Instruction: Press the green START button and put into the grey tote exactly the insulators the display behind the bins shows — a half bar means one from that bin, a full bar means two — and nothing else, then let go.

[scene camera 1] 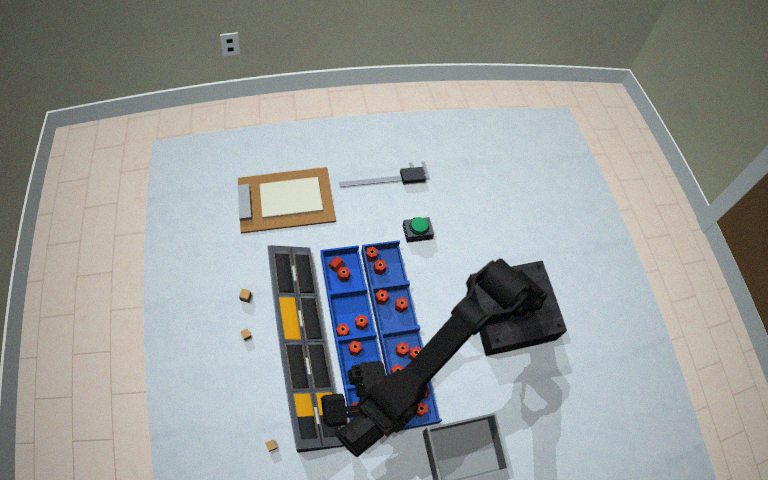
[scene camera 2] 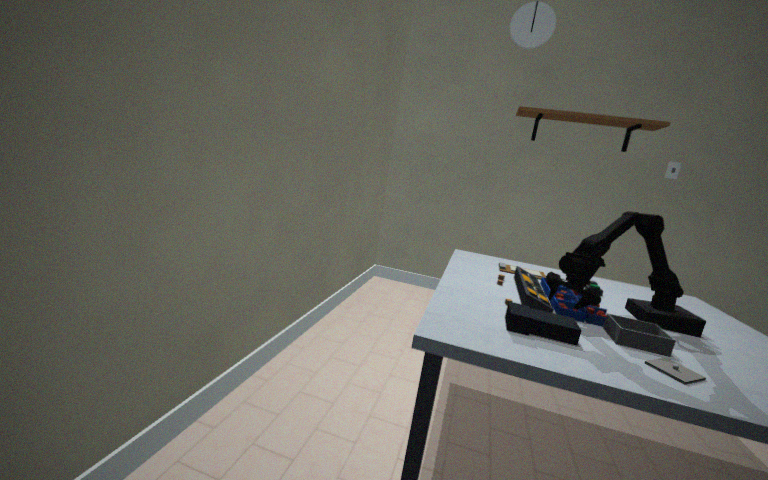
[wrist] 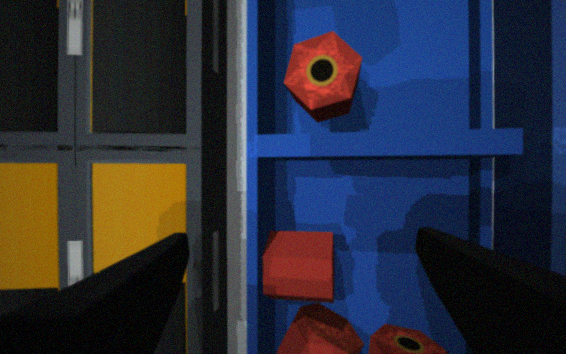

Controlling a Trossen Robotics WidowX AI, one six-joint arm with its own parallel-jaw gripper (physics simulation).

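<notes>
My gripper is open and empty, low over the end bin of the blue column beside the display. In the wrist view, a red insulator lies on its side between the fingertips' lines, two more red insulators show below it, and one stands beyond the blue divider. The display shows one full yellow bar and half bars in both end-row cells. The green button is on its dark box. The grey tote shows no insulator in its visible part.
Beyond the bins lie a clipboard and a caliper. Small wooden cubes lie behind the display. A long black box and a flat card lie near the table edge, beside the bins and tote.
</notes>
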